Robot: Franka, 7 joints.
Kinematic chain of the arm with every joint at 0, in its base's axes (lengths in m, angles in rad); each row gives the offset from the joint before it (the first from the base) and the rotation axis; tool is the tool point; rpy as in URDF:
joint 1: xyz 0 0 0.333 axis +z
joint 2: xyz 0 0 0 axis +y
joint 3: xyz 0 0 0.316 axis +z
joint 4: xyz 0.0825 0 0 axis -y
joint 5: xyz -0.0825 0 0.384 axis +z
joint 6: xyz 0 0 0 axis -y
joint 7: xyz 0.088 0 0 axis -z
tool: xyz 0 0 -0.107 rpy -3.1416 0 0
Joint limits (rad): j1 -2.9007..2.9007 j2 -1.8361..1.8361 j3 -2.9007..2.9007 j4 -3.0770..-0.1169 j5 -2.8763..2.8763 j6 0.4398..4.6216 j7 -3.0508..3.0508
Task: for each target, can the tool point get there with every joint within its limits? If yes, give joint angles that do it. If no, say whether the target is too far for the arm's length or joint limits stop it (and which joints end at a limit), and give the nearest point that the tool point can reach.
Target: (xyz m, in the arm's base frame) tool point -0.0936 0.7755 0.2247
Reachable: yes | joints -0.9962 -1.4409 1.8973 -1.0880 -0.6635 3.6020 0.4368
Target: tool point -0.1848 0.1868 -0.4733
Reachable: no: joint limits stop it (at a limit: joint 2) | nearest point -0.1873 0.1894 -0.3605 | short by 0.113 m
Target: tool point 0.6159 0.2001 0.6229
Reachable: yes | joints -0.6442 1.2159 2.0393 -1.5080 1.3726 3.4248 2.1178
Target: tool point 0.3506 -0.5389 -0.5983
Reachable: no: too far | nearest point 0.2773 -0.4262 -0.3107 | short by 0.317 m
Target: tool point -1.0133 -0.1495 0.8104
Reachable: no: too far | nearest point -0.7693 -0.1135 0.6954 | short by 0.272 m
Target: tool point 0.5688 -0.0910 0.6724
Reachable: yes | joints 0.6630 0.8245 -1.8619 -1.2123 -1.6000 4.1434 -1.9470
